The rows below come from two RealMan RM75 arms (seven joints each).
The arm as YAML. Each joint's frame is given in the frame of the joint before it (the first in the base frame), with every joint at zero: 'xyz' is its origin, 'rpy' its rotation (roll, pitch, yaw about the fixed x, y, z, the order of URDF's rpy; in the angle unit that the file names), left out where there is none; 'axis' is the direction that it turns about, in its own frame. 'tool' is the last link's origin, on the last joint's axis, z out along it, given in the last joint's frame.
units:
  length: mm
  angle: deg
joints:
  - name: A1
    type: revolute
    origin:
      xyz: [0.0, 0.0, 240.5]
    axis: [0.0, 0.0, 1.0]
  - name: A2
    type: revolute
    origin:
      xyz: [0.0, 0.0, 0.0]
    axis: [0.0, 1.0, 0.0]
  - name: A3
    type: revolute
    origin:
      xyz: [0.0, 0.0, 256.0]
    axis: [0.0, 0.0, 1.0]
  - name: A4
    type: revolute
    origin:
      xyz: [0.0, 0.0, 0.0]
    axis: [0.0, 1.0, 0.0]
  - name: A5
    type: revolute
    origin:
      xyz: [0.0, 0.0, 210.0]
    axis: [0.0, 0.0, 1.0]
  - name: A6
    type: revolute
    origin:
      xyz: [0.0, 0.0, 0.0]
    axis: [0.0, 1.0, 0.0]
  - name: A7
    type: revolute
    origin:
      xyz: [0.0, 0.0, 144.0]
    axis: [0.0, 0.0, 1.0]
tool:
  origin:
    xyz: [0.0, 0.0, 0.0]
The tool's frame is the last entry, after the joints.
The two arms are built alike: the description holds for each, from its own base.
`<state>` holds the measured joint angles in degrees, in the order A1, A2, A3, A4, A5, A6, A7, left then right.
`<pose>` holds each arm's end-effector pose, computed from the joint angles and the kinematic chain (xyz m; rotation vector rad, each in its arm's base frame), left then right.
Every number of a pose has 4 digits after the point. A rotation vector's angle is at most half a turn.
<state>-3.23 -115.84 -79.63 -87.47 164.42 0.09 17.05 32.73 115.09 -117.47 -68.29 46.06 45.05 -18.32</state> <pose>-0.1966 0.3595 0.0650 -1.7435 -0.2888 -0.3801 0.1583 0.3394 -0.1138 -2.6230 0.7518 -0.1443</pose>
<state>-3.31 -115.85 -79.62 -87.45 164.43 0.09 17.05 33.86 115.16 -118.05 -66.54 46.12 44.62 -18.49</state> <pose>-0.1962 0.3598 0.0648 -1.7440 -0.2877 -0.3809 0.1605 0.3414 -0.1169 -2.6250 0.7402 -0.1689</pose>
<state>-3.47 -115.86 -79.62 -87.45 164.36 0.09 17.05 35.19 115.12 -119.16 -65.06 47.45 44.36 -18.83</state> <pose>-0.1951 0.3604 0.0648 -1.7445 -0.2865 -0.3840 0.1596 0.3409 -0.1216 -2.6434 0.7331 -0.1860</pose>
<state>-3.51 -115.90 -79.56 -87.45 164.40 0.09 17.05 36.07 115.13 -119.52 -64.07 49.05 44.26 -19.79</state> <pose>-0.1946 0.3604 0.0643 -1.7457 -0.2856 -0.3848 0.1580 0.3409 -0.1241 -2.6604 0.7299 -0.1876</pose>
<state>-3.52 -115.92 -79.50 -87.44 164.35 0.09 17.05 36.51 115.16 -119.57 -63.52 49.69 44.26 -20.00</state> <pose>-0.1944 0.3604 0.0639 -1.7466 -0.2864 -0.3859 0.1575 0.3414 -0.1250 -2.6647 0.7344 -0.1887</pose>
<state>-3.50 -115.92 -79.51 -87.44 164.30 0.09 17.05 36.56 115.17 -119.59 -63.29 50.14 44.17 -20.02</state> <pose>-0.1945 0.3603 0.0639 -1.7463 -0.2875 -0.3862 0.1577 0.3413 -0.1255 -2.6655 0.7438 -0.1854</pose>
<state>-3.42 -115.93 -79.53 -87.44 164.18 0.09 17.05 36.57 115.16 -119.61 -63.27 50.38 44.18 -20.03</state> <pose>-0.1950 0.3601 0.0640 -1.7455 -0.2908 -0.3868 0.1575 0.3410 -0.1256 -2.6668 0.7478 -0.1834</pose>
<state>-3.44 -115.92 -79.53 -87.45 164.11 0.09 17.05 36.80 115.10 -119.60 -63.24 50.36 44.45 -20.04</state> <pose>-0.1949 0.3601 0.0641 -1.7454 -0.2913 -0.3880 0.1571 0.3414 -0.1253 -2.6689 0.7439 -0.1893</pose>
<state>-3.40 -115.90 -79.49 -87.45 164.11 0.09 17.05 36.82 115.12 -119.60 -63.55 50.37 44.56 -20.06</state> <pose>-0.1951 0.3599 0.0639 -1.7460 -0.2915 -0.3873 0.1553 0.3411 -0.1254 -2.6726 0.7393 -0.1856</pose>
